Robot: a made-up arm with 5 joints.
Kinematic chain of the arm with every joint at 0, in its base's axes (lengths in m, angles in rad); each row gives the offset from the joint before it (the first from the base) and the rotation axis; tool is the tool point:
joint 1: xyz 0 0 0.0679 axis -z
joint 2: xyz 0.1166 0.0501 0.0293 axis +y
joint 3: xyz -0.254 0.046 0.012 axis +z
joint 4: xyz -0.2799 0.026 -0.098 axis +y
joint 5: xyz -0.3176 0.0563 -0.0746 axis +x
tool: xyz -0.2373 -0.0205 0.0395
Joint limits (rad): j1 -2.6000..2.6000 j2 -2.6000..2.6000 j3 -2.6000..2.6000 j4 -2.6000..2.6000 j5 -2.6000..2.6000
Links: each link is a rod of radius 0.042 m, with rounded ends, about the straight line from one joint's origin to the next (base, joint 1, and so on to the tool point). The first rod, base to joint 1, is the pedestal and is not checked.
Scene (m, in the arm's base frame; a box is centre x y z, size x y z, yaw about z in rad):
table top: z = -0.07
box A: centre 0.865 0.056 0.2 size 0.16 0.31 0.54 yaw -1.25
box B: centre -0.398 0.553 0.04 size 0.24 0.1 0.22 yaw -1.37
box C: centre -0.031 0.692 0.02 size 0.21 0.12 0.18 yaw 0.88
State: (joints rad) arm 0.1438 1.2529 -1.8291 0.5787 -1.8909
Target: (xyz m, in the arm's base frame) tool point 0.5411 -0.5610 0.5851
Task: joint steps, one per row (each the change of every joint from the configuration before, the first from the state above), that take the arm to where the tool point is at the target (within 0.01 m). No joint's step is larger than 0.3 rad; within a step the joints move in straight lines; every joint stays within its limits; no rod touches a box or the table.
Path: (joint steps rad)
1: 0.2658 0.0515 0.1870 0.0179 0.0003
2: 0.2658 0.0515 0.1871 0.0178 0.0002
3: 0.2657 0.0515 0.1870 0.0179 0.0003
4: 0.2658 0.0515 0.1871 0.0178 0.0002
5: 0.2452 0.0142 0.0579 0.2815 0.0294
6: 0.2452 0.0142 0.0578 0.2814 0.0294

